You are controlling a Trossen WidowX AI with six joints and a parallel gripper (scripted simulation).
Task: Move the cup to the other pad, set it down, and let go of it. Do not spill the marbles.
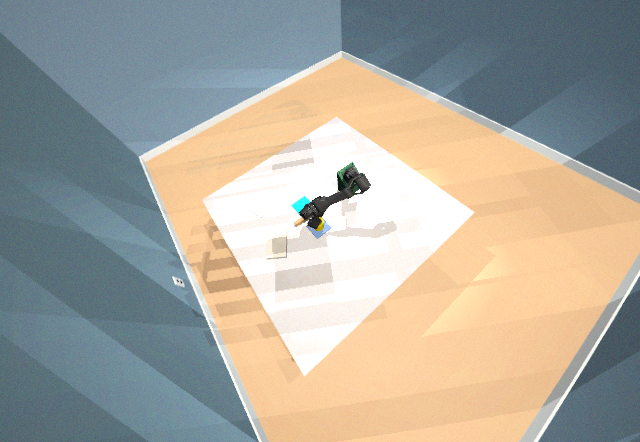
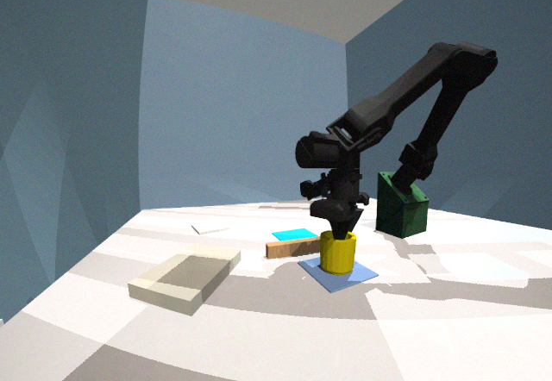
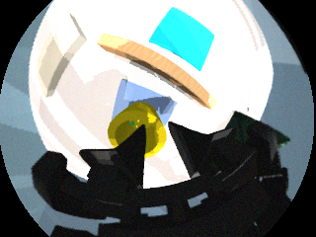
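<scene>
Now: the yellow cup 2 cm ahead of my gripper tip, 1 cm to the left of it and 1 cm below it. From my gripper tip the other things lie so: wooden bar: 2 cm ahead, 8 cm to the right, 4 cm below; cyan pad: 2 cm ahead, 18 cm to the right, 5 cm below; blue pad: 2 cm ahead, 2 cm to the left, 5 cm below.
</scene>
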